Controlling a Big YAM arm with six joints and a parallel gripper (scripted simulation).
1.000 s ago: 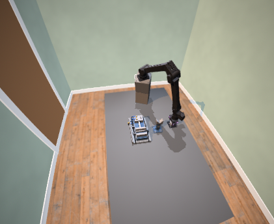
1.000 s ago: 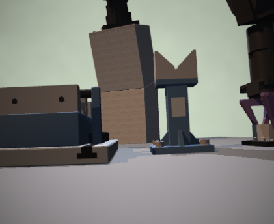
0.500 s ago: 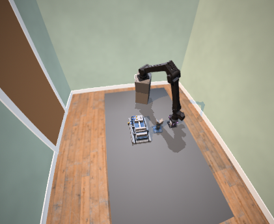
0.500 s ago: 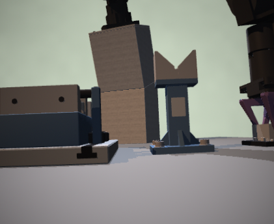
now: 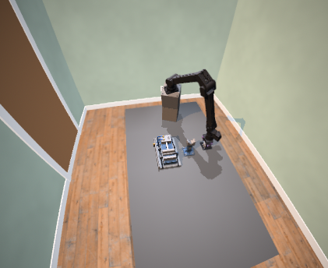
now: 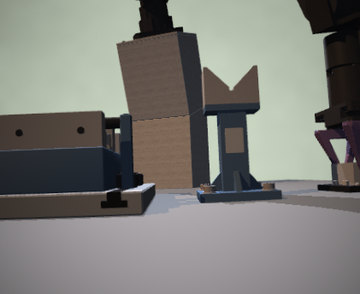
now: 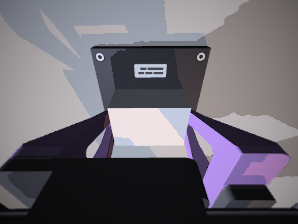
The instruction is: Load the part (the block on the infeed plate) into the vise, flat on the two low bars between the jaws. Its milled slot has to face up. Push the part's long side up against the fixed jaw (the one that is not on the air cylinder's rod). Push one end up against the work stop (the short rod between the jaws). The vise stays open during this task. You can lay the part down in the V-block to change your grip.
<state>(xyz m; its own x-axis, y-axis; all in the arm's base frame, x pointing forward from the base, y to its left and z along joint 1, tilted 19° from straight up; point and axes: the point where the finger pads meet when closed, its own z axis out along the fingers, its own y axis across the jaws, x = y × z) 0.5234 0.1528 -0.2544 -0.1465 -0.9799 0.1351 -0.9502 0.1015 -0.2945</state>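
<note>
Right now my hand is 1 cm to the right of the black infeed plate and 2 cm above it. Round my hand: dark work stop rod 4 cm ahead, 34 cm to the right, 7 cm above; part 1 cm below; vise 4 cm behind, 37 cm to the right, 2 cm above.
</note>
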